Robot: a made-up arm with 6 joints.
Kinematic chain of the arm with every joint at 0, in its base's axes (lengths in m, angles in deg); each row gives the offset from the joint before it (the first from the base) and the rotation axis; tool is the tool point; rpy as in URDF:
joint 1: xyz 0 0 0.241 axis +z
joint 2: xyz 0 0 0 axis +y
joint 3: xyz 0.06 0 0.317 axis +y
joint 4: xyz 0.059 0 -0.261 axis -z
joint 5: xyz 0 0 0 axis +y
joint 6: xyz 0.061 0 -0.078 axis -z
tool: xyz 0 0 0 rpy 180 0 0
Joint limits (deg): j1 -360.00..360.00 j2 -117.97..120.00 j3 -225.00..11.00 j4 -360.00..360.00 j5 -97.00..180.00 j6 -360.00..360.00
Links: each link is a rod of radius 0.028 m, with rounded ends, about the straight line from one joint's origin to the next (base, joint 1, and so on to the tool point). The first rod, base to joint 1, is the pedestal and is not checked.
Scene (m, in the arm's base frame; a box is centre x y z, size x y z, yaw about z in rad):
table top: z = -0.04
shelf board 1: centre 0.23 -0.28 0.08 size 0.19 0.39 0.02 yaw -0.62
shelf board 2: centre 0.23 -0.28 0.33 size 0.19 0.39 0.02 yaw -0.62
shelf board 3: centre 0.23 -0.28 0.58 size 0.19 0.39 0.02 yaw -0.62
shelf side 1: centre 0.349 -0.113 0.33 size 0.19 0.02 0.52 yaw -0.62
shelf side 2: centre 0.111 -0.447 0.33 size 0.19 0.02 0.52 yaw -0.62
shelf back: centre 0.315 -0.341 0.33 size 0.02 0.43 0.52 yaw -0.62
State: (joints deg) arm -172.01 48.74 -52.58 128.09 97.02 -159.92
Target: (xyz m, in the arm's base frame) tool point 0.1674 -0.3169 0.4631
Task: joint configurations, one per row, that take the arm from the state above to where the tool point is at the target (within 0.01 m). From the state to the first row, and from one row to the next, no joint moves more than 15 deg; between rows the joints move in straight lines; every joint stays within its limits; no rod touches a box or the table.
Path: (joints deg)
1: -157.93 34.82 -48.29 124.54 101.71 -159.92
2: -143.85 20.91 -44.00 120.99 106.39 -159.92
3: -129.77 6.99 -39.71 117.44 111.08 -159.92
4: -115.69 -6.92 -35.42 113.89 115.76 -159.92
5: -101.61 -20.84 -31.13 110.34 120.45 -159.92
6: -88.99 -10.17 -42.03 112.33 117.77 -159.92
7: -76.36 0.50 -52.94 114.33 115.09 -159.92

